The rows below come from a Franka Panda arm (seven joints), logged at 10 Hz.
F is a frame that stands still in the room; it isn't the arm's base.
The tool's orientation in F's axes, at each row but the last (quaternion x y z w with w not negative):
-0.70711, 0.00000, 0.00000, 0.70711
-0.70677, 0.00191, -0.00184, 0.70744
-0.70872, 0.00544, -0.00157, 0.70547
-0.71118, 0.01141, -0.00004, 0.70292
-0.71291, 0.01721, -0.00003, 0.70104
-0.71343, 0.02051, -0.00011, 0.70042
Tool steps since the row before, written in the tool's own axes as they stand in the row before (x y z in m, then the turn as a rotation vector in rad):
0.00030, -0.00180, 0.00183, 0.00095, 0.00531, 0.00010
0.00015, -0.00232, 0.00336, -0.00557, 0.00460, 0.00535
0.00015, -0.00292, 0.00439, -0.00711, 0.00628, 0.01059
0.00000, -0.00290, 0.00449, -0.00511, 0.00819, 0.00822
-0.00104, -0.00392, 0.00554, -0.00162, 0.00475, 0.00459
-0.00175, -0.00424, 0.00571, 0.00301, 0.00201, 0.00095
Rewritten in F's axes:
0.00030, 0.00183, 0.00180, 0.00095, 0.00010, -0.00531
0.00017, 0.00336, 0.00232, -0.00554, 0.00538, -0.00459
0.00021, 0.00440, 0.00290, -0.00704, 0.01063, -0.00629
0.00012, 0.00452, 0.00285, -0.00511, 0.00821, -0.00820
-0.00081, 0.00563, 0.00385, -0.00162, 0.00455, -0.00479
-0.00146, 0.00583, 0.00418, 0.00298, 0.00082, -0.00211

